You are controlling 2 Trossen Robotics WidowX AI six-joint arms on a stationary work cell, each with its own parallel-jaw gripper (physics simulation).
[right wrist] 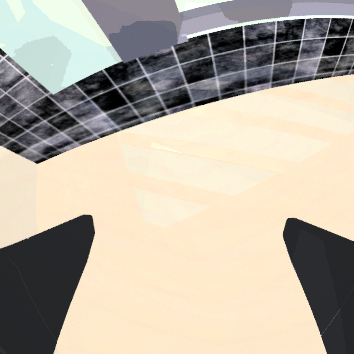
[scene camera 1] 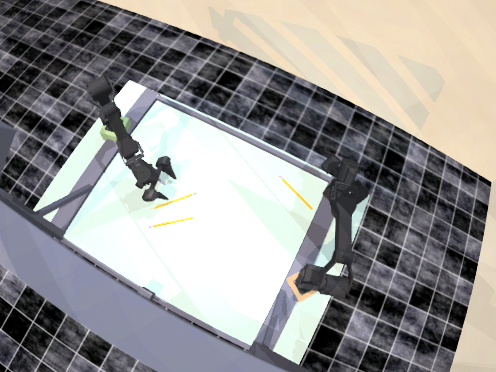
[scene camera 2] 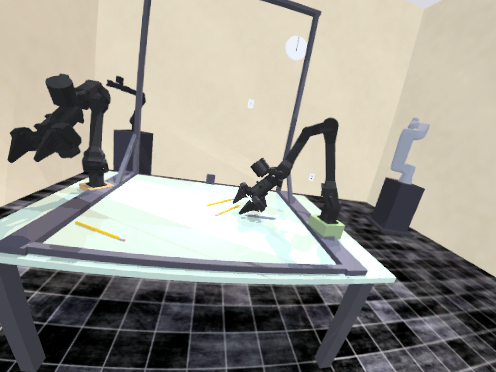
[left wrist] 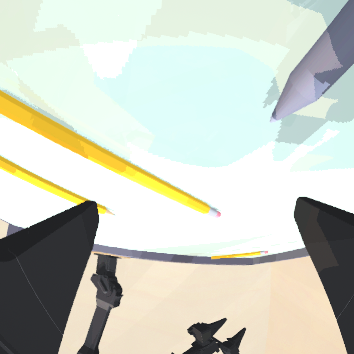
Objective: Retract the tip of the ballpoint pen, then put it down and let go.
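Pixels of known places: left gripper, fingertip midpoint: (scene camera 1: pixel 172 189) (scene camera 2: pixel 235 208) (left wrist: pixel 200 210); right gripper, fingertip midpoint: (right wrist: pixel 192 228) (scene camera 2: pixel 22 161) (left wrist: pixel 235 322); left arm's base, link origin: (scene camera 2: pixel 327 219); right arm's base, link origin: (scene camera 1: pixel 304 283) (scene camera 2: pixel 96 184) (left wrist: pixel 106 254).
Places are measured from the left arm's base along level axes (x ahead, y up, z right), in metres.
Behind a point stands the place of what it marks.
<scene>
The ballpoint pen (scene camera 2: pixel 261 217) @[x 0.224, y -0.059, z 0.144 m] (left wrist: pixel 325 62) @[x 0.264, y -0.055, z 0.164 m] is grey-lavender and lies on the table. In the left wrist view it enters from the upper right, its cone-shaped end toward the middle with a small narrow point; its other end is out of that view. In scene camera 1 it is mostly hidden by the left gripper. My left gripper (scene camera 1: pixel 171 188) @[x 0.330, y -0.038, z 0.189 m] (scene camera 2: pixel 238 207) @[x 0.330, y -0.038, z 0.189 m] (left wrist: pixel 200 210) @[x 0.330, y -0.038, z 0.189 m] is open and empty, low over the table, with the pen outside its fingers. My right gripper (scene camera 2: pixel 24 160) @[x 0.944, y 0.147, z 0.011 m] (right wrist: pixel 192 228) @[x 0.944, y 0.147, z 0.011 m] is open and empty, raised at the table's far side from the pen.
Two yellow pencils (scene camera 1: pixel 175 200) @[x 0.352, y -0.059, z 0.222 m] (scene camera 1: pixel 171 222) @[x 0.364, y -0.058, z 0.310 m] lie close to the left gripper; the nearer one (left wrist: pixel 107 160) @[x 0.330, y -0.059, z 0.233 m] crosses the left wrist view. A third pencil (scene camera 1: pixel 296 192) @[x 0.802, y -0.057, z 0.056 m] (scene camera 2: pixel 100 231) @[x 0.795, y -0.060, z 0.050 m] lies near the right arm. A dark frame rail (scene camera 2: pixel 190 262) @[x 0.550, y -0.045, z -0.127 m] borders the table.
</scene>
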